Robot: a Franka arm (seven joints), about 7 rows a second.
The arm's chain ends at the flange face. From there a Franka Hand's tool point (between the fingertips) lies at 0.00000 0.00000 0.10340 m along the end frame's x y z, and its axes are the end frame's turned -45 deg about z.
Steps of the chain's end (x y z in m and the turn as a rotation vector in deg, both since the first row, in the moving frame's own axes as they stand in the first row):
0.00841, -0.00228, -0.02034, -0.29, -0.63, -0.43
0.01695, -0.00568, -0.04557, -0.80, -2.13, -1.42
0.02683, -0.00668, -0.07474, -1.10, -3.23, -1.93
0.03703, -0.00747, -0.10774, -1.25, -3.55, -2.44
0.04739, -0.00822, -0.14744, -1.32, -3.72, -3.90
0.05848, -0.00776, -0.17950, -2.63, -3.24, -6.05
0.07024, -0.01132, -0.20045, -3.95, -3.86, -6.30
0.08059, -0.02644, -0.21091, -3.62, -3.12, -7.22
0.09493, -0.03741, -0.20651, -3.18, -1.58, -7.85
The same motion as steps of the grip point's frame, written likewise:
0.00638, 0.00391, -0.02035, 0.24, -0.65, -0.43
0.01224, 0.00632, -0.04565, 0.94, -2.07, -1.42
0.01813, 0.01163, -0.07492, 1.51, -3.06, -1.93
0.02528, 0.01810, -0.10796, 1.63, -3.39, -2.44
0.03280, 0.02486, -0.14769, 1.70, -3.56, -3.90
0.03933, 0.03548, -0.17977, 0.43, -4.15, -6.05
0.04775, 0.04232, -0.20093, -0.06, -5.52, -6.30
0.06715, 0.03947, -0.21127, -0.35, -4.77, -7.22
0.08767, 0.04312, -0.20671, -1.13, -3.37, -7.85

